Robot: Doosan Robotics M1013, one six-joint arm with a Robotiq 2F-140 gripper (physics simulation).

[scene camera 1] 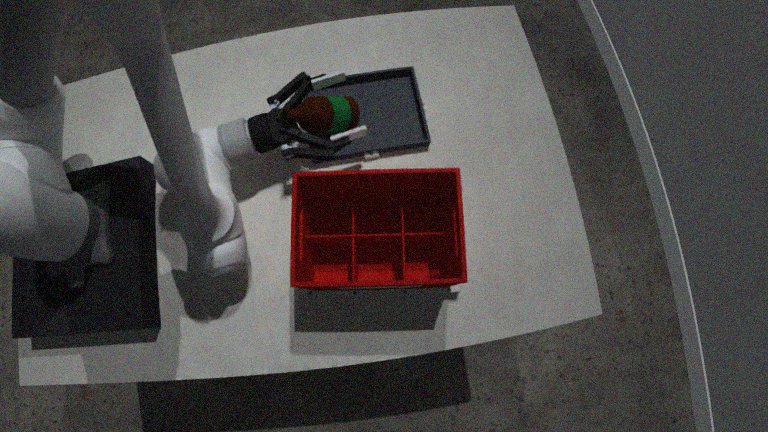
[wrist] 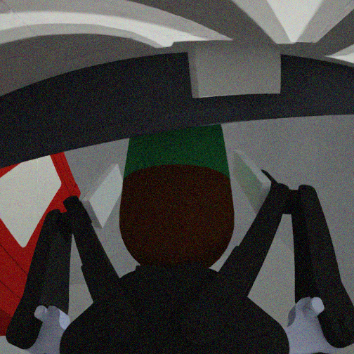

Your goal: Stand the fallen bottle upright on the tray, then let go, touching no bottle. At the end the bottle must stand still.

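Seen in the pictures: gripper, between the fingertips: (scene camera 1: 355, 101); arm's base, origin of its link: (scene camera 1: 79, 230).
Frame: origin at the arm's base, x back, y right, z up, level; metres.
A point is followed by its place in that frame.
The brown bottle with a green band (scene camera 1: 316, 113) @[x -0.583, y -0.088, z 0.049 m] (wrist: 177, 215) lies over on its side at the left part of the dark tray (scene camera 1: 397, 110) @[x -0.750, y -0.115, z -0.065 m]. Its base end points right, away from the gripper palm, and its neck end points toward the palm. In the wrist view the neck is hidden behind the palm and the base end behind a dark band. My gripper (scene camera 1: 339, 107) (wrist: 175, 168) is open wide, its fingers on either side of the bottle, with a gap to each pad in the wrist view. Whether the bottle touches the palm I cannot tell.
A red crate with compartments (scene camera 1: 378, 171) @[x -0.666, y 0.073, z 0.105 m] stands in front of the tray, close to the lower finger; part of it shows at the left of the wrist view. A dark box-shaped base (scene camera 1: 134, 290) @[x -0.135, y 0.158, z 0.000 m] stands at the left under the arm. The pale table top (scene camera 1: 515, 214) @[x -0.937, y 0.169, z -0.070 m] lies around them.
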